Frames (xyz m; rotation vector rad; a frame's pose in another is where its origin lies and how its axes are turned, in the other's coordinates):
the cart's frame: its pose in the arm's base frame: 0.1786 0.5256 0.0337 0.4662 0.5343 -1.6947
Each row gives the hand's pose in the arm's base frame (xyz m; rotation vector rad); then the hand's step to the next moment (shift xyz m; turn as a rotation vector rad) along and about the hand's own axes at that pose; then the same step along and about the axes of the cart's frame.
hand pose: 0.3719 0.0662 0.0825 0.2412 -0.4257 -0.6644
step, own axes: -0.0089 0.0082 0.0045 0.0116 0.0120 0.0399
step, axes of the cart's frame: -0.0109 -0.0060 -0.0033 -0.0230 -0.0072 0.0359
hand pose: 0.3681 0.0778 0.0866 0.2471 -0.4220 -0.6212
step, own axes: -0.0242 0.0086 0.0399 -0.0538 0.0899 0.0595
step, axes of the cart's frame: -0.0261 -0.0365 0.0153 -0.1130 -0.0418 -0.0020
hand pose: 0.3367 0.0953 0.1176 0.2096 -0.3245 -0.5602
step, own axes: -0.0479 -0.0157 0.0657 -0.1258 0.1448 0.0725
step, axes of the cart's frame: -0.0184 -0.0733 0.0338 -0.1790 -0.0907 -0.0423
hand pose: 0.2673 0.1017 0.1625 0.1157 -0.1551 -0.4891
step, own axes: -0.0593 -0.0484 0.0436 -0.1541 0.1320 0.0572
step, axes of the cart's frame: 0.0123 -0.0801 0.0346 -0.1649 -0.1167 -0.0603
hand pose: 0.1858 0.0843 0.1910 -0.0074 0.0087 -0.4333
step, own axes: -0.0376 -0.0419 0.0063 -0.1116 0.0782 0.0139
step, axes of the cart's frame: 0.0231 -0.0480 0.0194 -0.0896 -0.0869 -0.0565
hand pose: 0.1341 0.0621 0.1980 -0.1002 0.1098 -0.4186
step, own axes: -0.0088 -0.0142 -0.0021 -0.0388 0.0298 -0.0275
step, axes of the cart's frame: 0.0098 -0.0123 0.0060 -0.0119 -0.0302 -0.0458
